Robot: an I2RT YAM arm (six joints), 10 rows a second.
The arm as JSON. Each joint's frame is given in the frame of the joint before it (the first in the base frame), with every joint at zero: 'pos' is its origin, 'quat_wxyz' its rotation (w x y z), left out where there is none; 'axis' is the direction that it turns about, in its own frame. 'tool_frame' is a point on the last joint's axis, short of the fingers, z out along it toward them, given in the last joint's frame.
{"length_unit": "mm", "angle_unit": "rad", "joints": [
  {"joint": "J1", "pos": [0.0, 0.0, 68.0], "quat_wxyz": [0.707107, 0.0, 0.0, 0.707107], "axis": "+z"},
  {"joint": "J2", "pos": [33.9, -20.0, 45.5], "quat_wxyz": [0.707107, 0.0, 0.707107, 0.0], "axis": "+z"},
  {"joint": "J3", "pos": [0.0, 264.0, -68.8], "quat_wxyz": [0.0, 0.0, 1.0, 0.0], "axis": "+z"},
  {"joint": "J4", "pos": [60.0, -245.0, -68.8], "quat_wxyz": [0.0, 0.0, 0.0, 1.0], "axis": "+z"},
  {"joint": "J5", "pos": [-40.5, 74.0, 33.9], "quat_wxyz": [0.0, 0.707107, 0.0, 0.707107], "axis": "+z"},
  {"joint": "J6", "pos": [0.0, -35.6, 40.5], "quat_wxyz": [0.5, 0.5, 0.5, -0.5], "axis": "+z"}
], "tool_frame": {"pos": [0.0, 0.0, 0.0], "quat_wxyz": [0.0, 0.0, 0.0, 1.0]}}
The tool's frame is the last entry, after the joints.
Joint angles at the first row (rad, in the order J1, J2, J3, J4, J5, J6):
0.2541 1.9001 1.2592 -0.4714 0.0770 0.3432
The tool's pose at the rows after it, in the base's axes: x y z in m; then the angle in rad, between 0 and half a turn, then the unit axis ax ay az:
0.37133 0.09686 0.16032 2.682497 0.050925 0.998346 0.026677
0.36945 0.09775 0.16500 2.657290 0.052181 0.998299 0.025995
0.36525 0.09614 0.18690 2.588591 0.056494 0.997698 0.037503
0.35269 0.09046 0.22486 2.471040 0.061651 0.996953 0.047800
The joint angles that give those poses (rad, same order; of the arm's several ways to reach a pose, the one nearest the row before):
0.2634 1.9030 1.2362 -0.4499 0.0890 0.3448
0.2680 1.8841 1.2257 -0.4349 0.1002 0.3480
0.2669 1.8180 1.2161 -0.4192 0.1012 0.3515
0.2625 1.6944 1.1943 -0.4024 0.1173 0.3453

